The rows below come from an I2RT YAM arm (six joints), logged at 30 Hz.
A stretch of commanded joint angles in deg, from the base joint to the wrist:
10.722 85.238 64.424 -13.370 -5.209 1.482
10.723 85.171 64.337 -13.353 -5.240 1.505
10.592 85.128 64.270 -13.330 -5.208 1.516
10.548 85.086 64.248 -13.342 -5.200 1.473
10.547 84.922 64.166 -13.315 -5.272 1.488
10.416 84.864 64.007 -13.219 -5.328 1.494
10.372 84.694 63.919 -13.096 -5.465 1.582
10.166 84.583 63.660 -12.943 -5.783 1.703
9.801 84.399 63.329 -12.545 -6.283 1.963
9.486 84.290 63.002 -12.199 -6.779 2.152
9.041 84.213 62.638 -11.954 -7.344 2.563
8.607 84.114 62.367 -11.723 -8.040 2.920
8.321 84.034 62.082 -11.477 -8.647 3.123
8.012 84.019 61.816 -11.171 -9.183 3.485
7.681 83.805 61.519 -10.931 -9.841 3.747
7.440 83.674 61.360 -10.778 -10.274 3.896
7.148 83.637 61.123 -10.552 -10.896 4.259
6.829 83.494 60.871 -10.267 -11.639 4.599
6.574 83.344 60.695 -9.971 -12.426 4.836
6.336 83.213 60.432 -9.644 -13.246 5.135
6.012 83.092 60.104 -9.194 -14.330 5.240
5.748 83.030 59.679 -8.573 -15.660 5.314
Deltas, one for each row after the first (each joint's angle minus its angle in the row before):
0.001 -0.067 -0.087 0.017 -0.031 0.023
-0.131 -0.043 -0.067 0.023 0.032 0.011
-0.044 -0.042 -0.022 -0.012 0.008 -0.043
-0.001 -0.164 -0.082 0.027 -0.072 0.015
-0.131 -0.058 -0.159 0.096 -0.056 0.006
-0.044 -0.170 -0.088 0.123 -0.137 0.088
-0.206 -0.111 -0.259 0.153 -0.318 0.121
-0.365 -0.184 -0.331 0.398 -0.500 0.260
-0.315 -0.109 -0.327 0.346 -0.496 0.189
-0.445 -0.077 -0.364 0.245 -0.565 0.411
-0.434 -0.099 -0.271 0.231 -0.696 0.357
-0.286 -0.080 -0.285 0.246 -0.607 0.203
-0.309 -0.015 -0.266 0.306 -0.536 0.362
-0.331 -0.214 -0.297 0.240 -0.658 0.262
-0.241 -0.131 -0.159 0.153 -0.433 0.149
-0.292 -0.037 -0.237 0.226 -0.622 0.363
-0.319 -0.143 -0.252 0.285 -0.743 0.340
-0.255 -0.150 -0.176 0.296 -0.787 0.237
-0.238 -0.131 -0.263 0.327 -0.820 0.299
-0.324 -0.121 -0.328 0.450 -1.084 0.105
-0.264 -0.062 -0.425 0.621 -1.330 0.074

